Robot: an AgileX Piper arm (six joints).
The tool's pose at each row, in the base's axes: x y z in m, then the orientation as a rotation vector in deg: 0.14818 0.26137 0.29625 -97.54 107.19 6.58; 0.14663 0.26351 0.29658 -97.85 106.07 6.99; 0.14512 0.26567 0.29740 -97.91 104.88 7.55; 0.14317 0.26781 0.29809 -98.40 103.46 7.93; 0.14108 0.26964 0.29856 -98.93 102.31 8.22; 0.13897 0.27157 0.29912 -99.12 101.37 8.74
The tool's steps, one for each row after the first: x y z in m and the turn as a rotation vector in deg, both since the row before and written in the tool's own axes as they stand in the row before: -0.00204 0.00171 0.00012 -0.01 -0.78 -0.64; -0.00231 0.00149 -0.00023 0.07 -1.00 -0.51; -0.00226 0.00192 -0.00026 -0.02 -0.88 -0.89; -0.00193 0.00204 -0.00025 -0.09 -0.65 -0.80; -0.00209 0.00202 -0.00025 -0.09 -0.76 -0.46
